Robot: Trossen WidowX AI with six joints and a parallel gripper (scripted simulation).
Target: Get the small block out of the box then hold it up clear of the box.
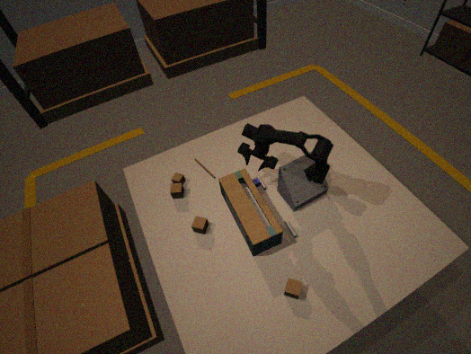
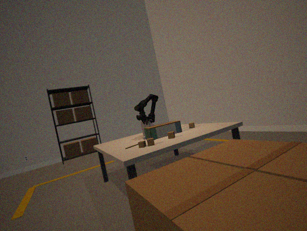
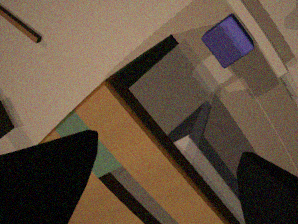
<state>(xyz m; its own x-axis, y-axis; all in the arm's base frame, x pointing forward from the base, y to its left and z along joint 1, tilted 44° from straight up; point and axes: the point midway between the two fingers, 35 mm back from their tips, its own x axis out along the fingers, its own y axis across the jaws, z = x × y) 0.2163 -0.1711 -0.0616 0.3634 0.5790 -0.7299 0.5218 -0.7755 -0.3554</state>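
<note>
Right now the purple block is 2 cm behind my gripper tip and 14 cm below it. Also, from my gripper tip: long box: 8 cm ahead, 14 cm to the left, 10 cm below; thin wooden stick: 16 cm ahead, 26 cm to the right, 16 cm below.
</note>
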